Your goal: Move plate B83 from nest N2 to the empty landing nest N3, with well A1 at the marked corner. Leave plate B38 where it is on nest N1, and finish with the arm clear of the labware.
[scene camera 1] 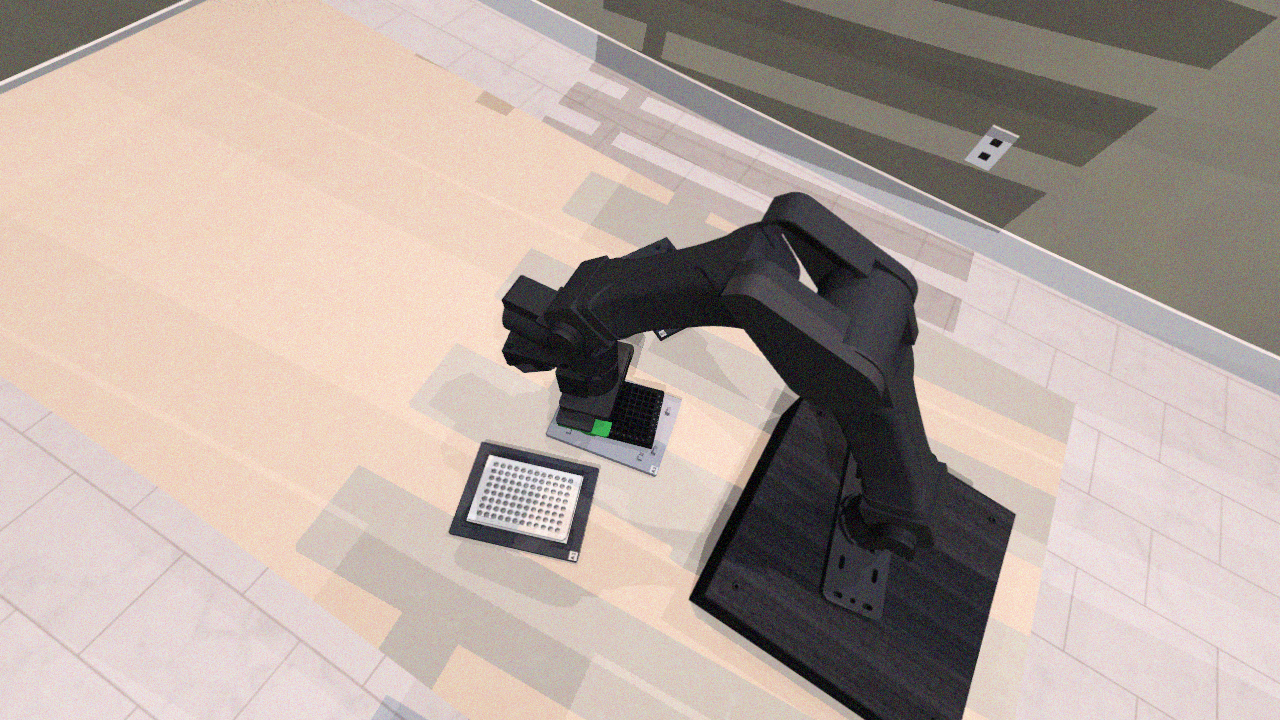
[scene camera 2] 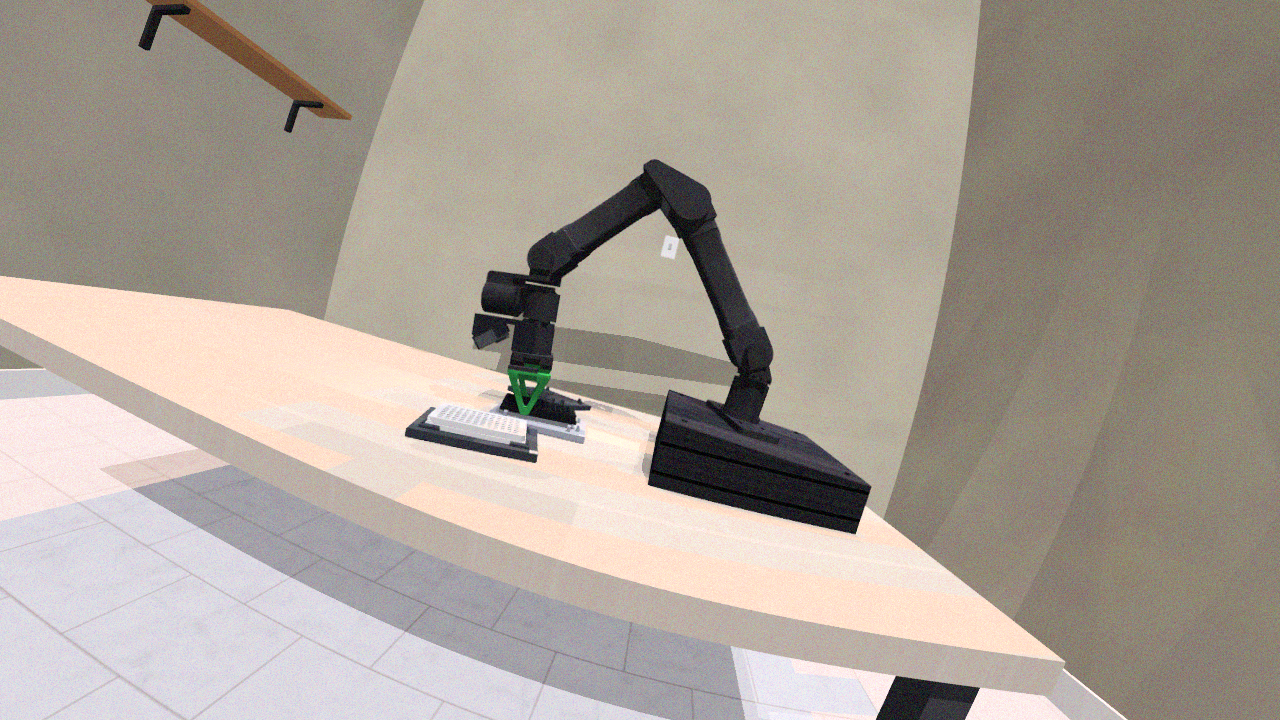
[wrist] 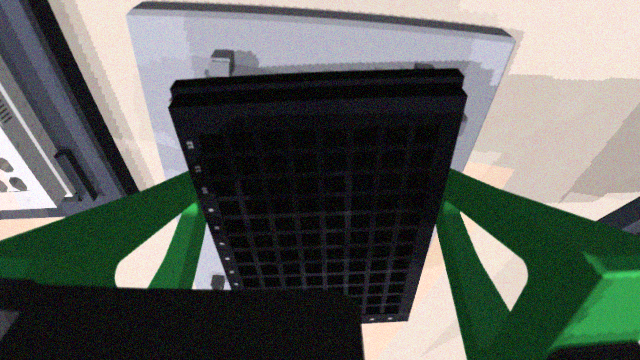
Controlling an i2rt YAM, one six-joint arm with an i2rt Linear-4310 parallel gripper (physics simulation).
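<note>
My gripper [scene camera 1: 613, 410] [scene camera 2: 529, 407] [wrist: 320, 180] has its green fingers shut on the long sides of the black plate [scene camera 1: 640, 413] [scene camera 2: 556, 411] [wrist: 325, 200], apparently B83. The plate is low over the light grey nest [scene camera 1: 617, 449] [scene camera 2: 563, 433] [wrist: 320, 40], apparently N3; I cannot tell whether it touches. One end of this nest and its pegs show beyond the plate in the wrist view. The nest's small corner label [scene camera 1: 654, 469] is unreadable. The white plate [scene camera 1: 525, 497] [scene camera 2: 478, 420], apparently B38, sits on a dark nest [scene camera 1: 514, 539] [scene camera 2: 469, 441] [wrist: 75, 135].
Another dark nest [scene camera 1: 665, 334] lies behind the arm, mostly hidden in scene camera 1. The arm's black base box [scene camera 1: 939, 582] [scene camera 2: 751, 488] stands to the right of the nests. The white plate's nest is close beside the grey one.
</note>
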